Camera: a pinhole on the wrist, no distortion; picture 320 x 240 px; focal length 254.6 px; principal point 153.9 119.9 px. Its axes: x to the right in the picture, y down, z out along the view. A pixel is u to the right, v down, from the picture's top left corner.
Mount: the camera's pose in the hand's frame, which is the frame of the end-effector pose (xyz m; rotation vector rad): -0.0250 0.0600 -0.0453 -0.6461 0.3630 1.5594
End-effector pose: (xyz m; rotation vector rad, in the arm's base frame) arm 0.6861 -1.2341 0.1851 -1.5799 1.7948 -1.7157
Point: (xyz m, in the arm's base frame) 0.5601 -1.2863 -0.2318
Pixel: outside the picture
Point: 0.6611 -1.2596 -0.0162
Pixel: 210 146
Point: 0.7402 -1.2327 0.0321
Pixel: 59 212
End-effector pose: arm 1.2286 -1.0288 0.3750 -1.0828 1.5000 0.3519
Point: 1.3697 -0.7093 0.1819
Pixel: 11 12
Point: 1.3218 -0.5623 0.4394
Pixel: 43 202
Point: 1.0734 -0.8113 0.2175
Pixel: 251 14
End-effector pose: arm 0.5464 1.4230 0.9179 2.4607 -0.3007 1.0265
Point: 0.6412 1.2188 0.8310
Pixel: 33 33
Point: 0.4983 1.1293 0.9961
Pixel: 301 8
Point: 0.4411 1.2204 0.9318
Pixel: 294 129
